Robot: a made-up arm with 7 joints.
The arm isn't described. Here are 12 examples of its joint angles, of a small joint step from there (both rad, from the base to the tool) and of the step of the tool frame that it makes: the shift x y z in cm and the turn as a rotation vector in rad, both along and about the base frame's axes.
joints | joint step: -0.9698 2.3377 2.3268 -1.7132 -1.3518 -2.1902 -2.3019 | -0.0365 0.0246 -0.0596 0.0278 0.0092 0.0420 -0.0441
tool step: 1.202 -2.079 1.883 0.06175 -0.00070 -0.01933
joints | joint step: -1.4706 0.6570 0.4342 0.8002 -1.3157 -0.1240 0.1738 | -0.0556 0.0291 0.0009 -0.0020 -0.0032 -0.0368 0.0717
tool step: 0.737 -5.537 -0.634 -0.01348 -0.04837 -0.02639
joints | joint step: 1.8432 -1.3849 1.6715 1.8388 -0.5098 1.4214 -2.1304 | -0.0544 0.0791 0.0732 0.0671 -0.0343 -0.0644 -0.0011
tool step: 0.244 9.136 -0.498 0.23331 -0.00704 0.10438
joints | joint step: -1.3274 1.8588 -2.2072 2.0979 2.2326 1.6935 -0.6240 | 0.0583 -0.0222 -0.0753 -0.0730 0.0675 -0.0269 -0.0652
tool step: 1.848 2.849 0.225 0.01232 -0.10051 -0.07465
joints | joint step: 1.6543 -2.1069 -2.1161 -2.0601 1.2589 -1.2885 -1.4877 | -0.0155 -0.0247 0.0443 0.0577 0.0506 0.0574 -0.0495
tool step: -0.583 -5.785 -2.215 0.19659 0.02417 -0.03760
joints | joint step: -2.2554 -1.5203 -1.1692 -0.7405 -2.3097 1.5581 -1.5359 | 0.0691 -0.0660 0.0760 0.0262 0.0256 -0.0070 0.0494
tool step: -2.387 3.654 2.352 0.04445 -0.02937 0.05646
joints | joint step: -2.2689 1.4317 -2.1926 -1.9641 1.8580 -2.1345 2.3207 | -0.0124 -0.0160 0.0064 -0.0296 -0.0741 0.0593 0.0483
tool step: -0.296 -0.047 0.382 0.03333 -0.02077 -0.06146
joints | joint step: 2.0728 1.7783 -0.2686 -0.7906 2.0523 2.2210 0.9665 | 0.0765 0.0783 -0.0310 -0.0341 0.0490 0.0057 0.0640
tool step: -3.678 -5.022 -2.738 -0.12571 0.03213 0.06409
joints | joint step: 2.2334 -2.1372 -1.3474 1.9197 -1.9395 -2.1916 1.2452 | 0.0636 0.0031 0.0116 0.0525 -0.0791 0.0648 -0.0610
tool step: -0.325 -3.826 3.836 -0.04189 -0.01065 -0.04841
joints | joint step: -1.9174 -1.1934 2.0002 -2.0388 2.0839 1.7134 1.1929 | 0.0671 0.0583 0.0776 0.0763 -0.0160 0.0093 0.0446
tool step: -1.108 4.819 3.010 0.02368 0.05229 0.02919
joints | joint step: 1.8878 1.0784 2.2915 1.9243 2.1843 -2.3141 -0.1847 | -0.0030 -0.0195 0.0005 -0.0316 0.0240 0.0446 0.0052
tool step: -3.031 -0.993 1.395 0.03908 -0.06843 0.00977
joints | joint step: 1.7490 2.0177 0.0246 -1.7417 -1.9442 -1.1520 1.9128 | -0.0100 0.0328 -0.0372 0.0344 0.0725 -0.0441 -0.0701
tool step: 0.670 2.317 0.593 0.01761 0.00327 -0.00339
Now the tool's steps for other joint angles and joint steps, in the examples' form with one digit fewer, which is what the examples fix.
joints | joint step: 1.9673 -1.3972 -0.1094 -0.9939 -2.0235 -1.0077 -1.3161 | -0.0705 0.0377 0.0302 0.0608 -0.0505 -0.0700 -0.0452
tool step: -3.06 4.83 -1.92 0.0141 -0.0513 0.0829
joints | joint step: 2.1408 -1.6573 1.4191 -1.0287 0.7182 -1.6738 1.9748 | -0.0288 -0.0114 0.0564 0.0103 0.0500 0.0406 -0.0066
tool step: 0.52 7.78 -2.45 0.1585 0.0050 0.0459
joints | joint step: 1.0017 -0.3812 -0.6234 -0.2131 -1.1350 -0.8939 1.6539 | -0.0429 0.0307 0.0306 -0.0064 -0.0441 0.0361 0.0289
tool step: 1.81 3.37 -1.26 0.0690 0.0155 0.0630
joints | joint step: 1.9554 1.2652 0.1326 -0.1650 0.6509 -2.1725 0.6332 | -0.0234 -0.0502 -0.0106 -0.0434 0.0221 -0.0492 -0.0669
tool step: 3.68 1.77 2.44 0.1032 -0.0505 -0.0797
